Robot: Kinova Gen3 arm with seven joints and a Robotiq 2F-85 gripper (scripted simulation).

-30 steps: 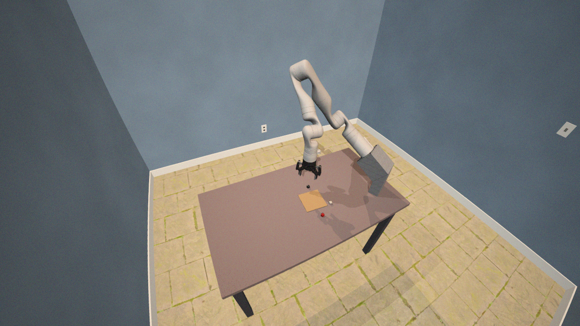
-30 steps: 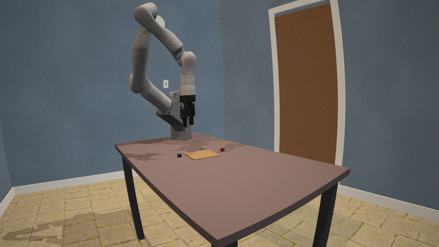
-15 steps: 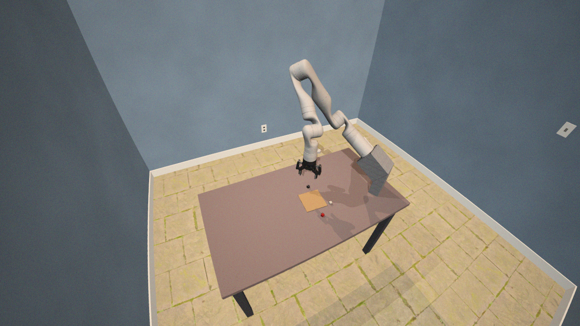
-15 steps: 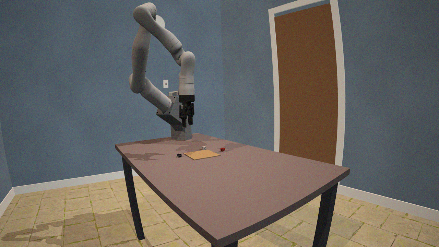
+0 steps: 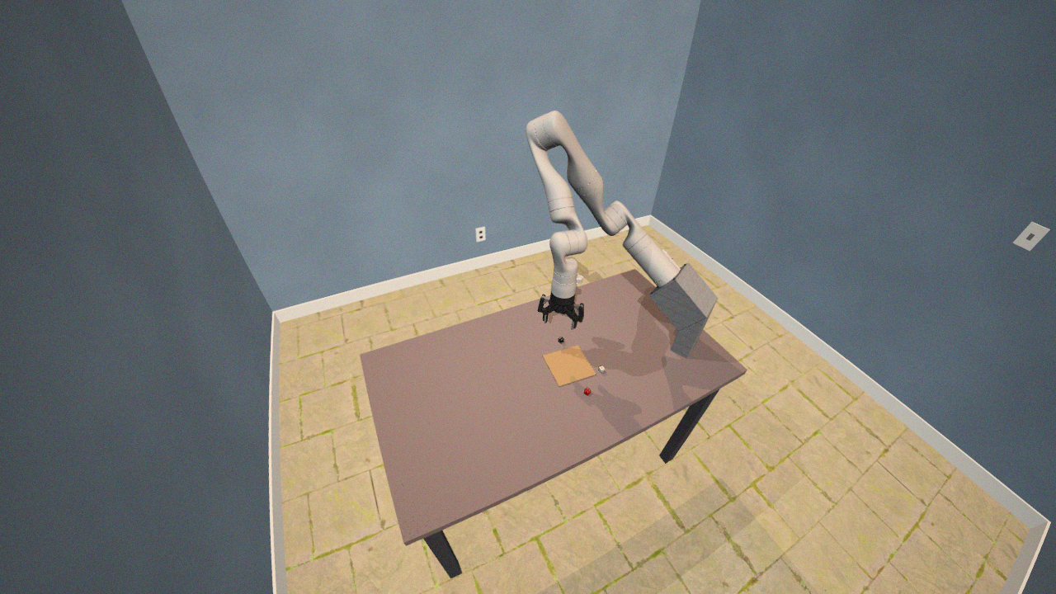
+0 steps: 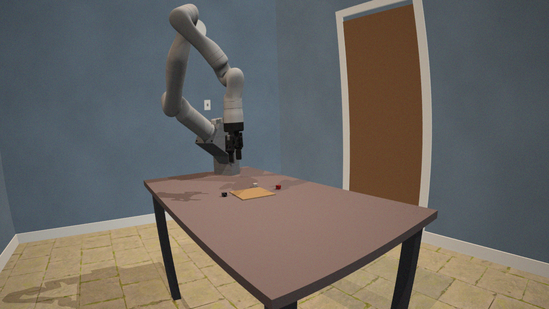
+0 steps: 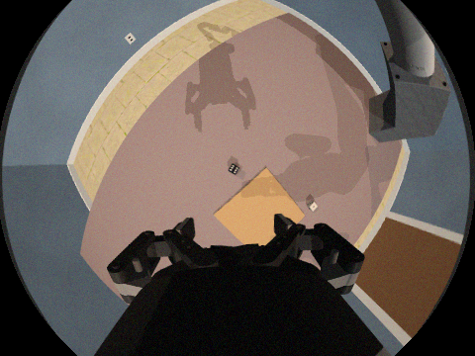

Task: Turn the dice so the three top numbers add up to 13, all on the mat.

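Right now my hand is 1 cm short of the tan mat, 7 cm to the right of it and 14 cm above it. From my hand the other things lie so: red die 5 cm ahead, 19 cm to the left, 14 cm below.
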